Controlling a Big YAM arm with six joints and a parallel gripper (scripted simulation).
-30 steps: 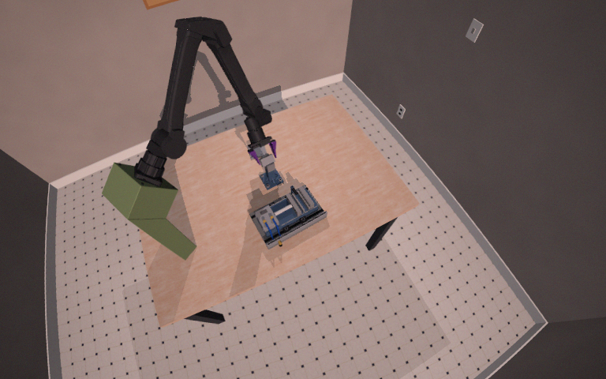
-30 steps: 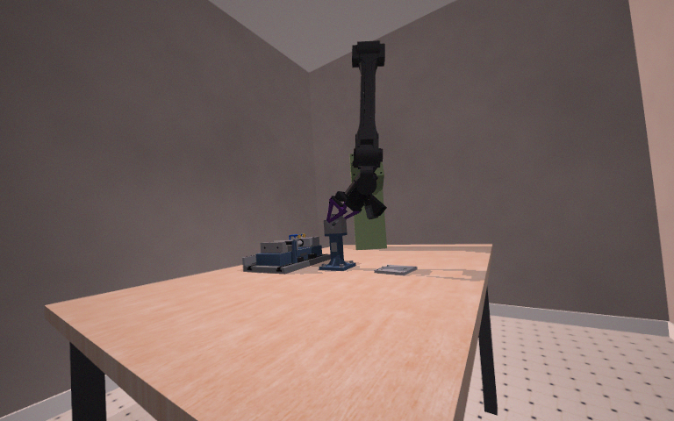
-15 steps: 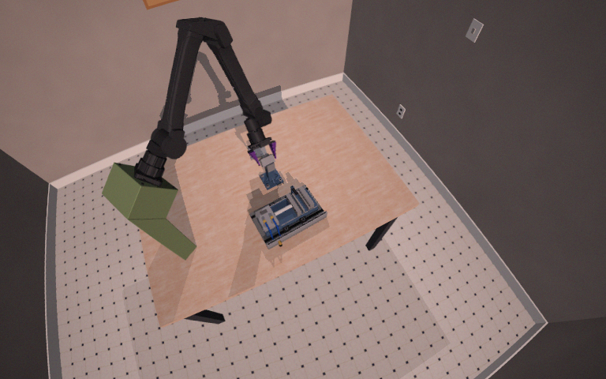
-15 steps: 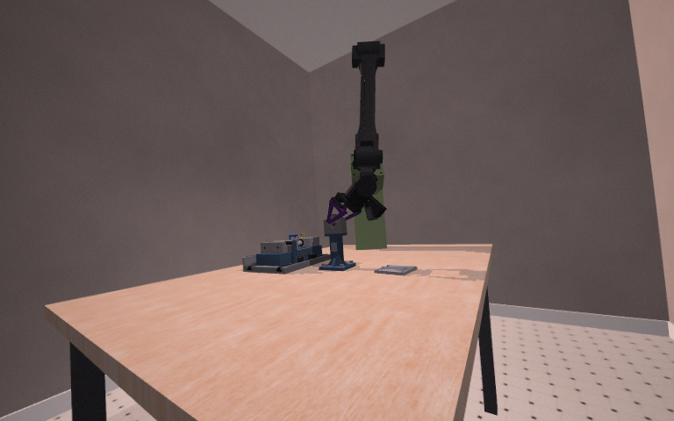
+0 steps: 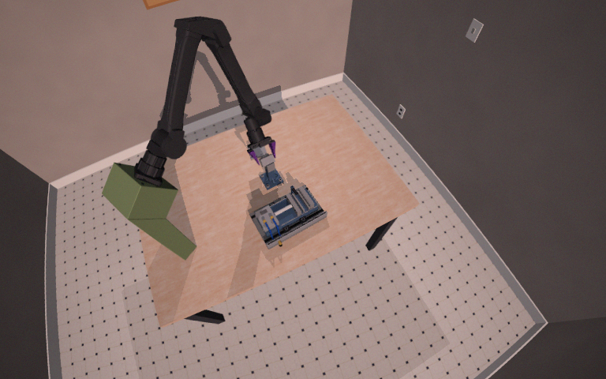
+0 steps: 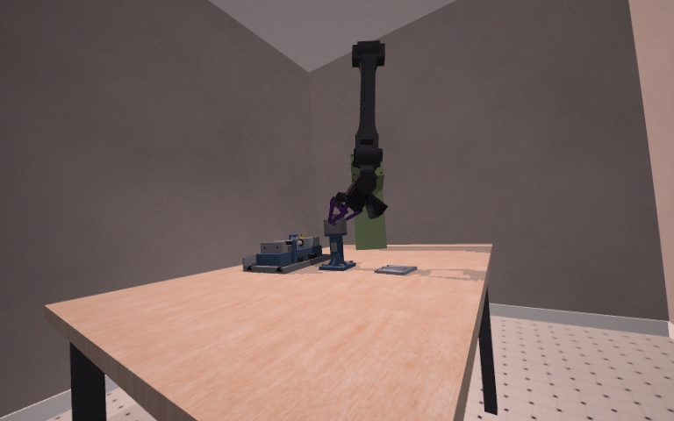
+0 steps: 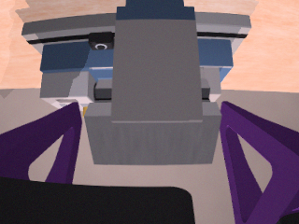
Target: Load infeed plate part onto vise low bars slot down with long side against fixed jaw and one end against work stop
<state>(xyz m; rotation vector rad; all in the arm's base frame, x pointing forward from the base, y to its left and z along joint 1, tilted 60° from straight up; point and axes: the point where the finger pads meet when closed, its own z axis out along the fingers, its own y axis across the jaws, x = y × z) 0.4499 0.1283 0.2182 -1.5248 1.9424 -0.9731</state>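
The part lies 1 cm below my hand. Also, from my hand: work stop rod: 12 cm ahead, 13 cm to the right, 7 cm below; then moving jaw: 11 cm ahead, 19 cm to the right, 8 cm below; then cylinder rod: 6 cm ahead, 21 cm to the right, 8 cm below.
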